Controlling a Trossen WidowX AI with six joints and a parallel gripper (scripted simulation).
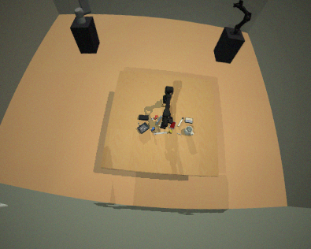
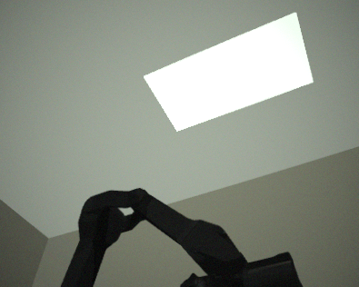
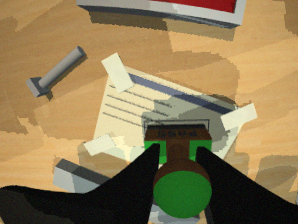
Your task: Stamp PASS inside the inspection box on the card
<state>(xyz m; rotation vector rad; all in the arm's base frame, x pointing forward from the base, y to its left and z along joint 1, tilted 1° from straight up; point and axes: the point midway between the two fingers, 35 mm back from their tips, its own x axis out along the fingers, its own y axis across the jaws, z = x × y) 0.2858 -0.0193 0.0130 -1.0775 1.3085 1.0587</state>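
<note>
My gripper tip is 30 mm above the white card and 10 mm past it. From my gripper tip the other things lie so: white cylinder 220 mm to the left, 60 mm behind, 10 mm below; yellow block 100 mm ahead, 80 mm to the left; red ink pad 110 mm to the left, 20 mm below, 10 mm ahead.
</note>
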